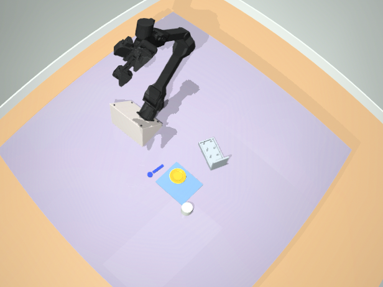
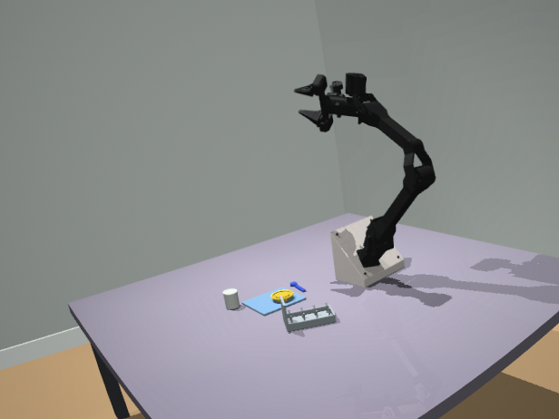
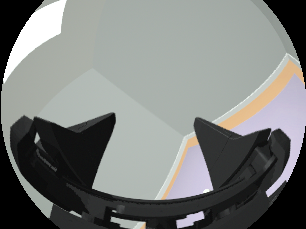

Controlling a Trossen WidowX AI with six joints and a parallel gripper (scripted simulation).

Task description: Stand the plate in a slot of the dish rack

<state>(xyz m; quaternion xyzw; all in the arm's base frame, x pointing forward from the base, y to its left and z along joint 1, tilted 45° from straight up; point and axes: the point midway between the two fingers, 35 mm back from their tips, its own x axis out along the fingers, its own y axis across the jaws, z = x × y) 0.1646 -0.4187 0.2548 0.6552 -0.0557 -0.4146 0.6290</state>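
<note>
Now: the yellow plate 19 cm ahead of my gripper tip, 10 cm to the left of it and 56 cm below it. Round my gripper tip: blue spoon (11 cm ahead, 3 cm to the left, 57 cm below); grey dish rack (20 cm ahead, 28 cm to the left, 55 cm below); white cup (33 cm ahead, 2 cm to the left, 55 cm below).
</note>
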